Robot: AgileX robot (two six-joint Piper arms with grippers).
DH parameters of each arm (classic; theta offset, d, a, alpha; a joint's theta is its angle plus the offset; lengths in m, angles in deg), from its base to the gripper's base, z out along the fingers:
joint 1: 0 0.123 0 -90
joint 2: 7.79 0 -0.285 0
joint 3: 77.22 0 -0.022 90
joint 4: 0 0.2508 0 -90
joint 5: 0 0 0.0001 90
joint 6: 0 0.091 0 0
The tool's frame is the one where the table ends.
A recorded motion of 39 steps. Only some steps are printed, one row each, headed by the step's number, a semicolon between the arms.
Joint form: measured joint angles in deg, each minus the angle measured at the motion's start. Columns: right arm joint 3, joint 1, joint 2, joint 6, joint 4, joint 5; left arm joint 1, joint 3, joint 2, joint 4, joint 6, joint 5.
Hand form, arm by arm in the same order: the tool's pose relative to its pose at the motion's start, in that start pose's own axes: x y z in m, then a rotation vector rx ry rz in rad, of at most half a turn. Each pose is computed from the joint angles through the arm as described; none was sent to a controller.
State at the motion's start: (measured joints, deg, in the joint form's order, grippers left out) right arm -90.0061 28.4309 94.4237 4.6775 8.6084 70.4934; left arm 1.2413 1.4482 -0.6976 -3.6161 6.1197 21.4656
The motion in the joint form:
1: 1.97 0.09 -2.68 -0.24 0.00 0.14; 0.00 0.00 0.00 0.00 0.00 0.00
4: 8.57 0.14 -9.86 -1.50 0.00 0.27; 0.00 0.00 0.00 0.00 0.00 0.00
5: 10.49 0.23 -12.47 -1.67 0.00 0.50; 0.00 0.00 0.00 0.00 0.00 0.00
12: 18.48 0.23 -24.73 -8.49 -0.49 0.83; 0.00 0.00 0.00 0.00 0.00 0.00
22: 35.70 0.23 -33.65 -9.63 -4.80 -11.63; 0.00 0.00 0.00 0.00 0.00 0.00
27: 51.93 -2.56 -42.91 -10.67 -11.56 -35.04; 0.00 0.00 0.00 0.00 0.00 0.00
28: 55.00 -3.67 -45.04 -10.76 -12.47 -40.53; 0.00 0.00 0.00 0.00 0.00 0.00
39: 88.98 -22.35 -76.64 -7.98 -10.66 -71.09; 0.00 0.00 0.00 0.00 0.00 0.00
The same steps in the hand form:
1: 0.0099 0.0006 -0.0098 -0.0019 -0.0095 -0.0074; 0.0000 0.0000 0.0000 0.0000 0.0000 0.0000
4: 0.0407 -0.0007 -0.0278 -0.0031 -0.0170 -0.0316; 0.0000 0.0000 0.0000 0.0000 0.0000 0.0000
5: 0.0516 -0.0006 -0.0354 -0.0048 -0.0246 -0.0377; 0.0000 0.0000 0.0000 0.0000 0.0000 0.0000
12: 0.1011 -0.0034 -0.0685 0.0006 -0.0930 -0.1695; 0.0000 0.0000 0.0000 0.0000 0.0000 0.0000
22: 0.1449 -0.0210 -0.0370 0.0763 -0.1669 -0.2036; 0.0000 0.0000 0.0000 0.0000 0.0000 0.0000
27: 0.1739 -0.0448 -0.0140 0.1970 -0.4531 -0.2606; 0.0000 0.0000 0.0000 0.0000 0.0000 0.0000
28: 0.1793 -0.0492 -0.0121 0.2179 -0.5319 -0.2644; 0.0000 0.0000 0.0000 0.0000 0.0000 0.0000
39: 0.2899 -0.0885 0.0351 0.4174 -1.0356 -0.0086; 0.0000 0.0000 0.0000 0.0000 0.0000 0.0000

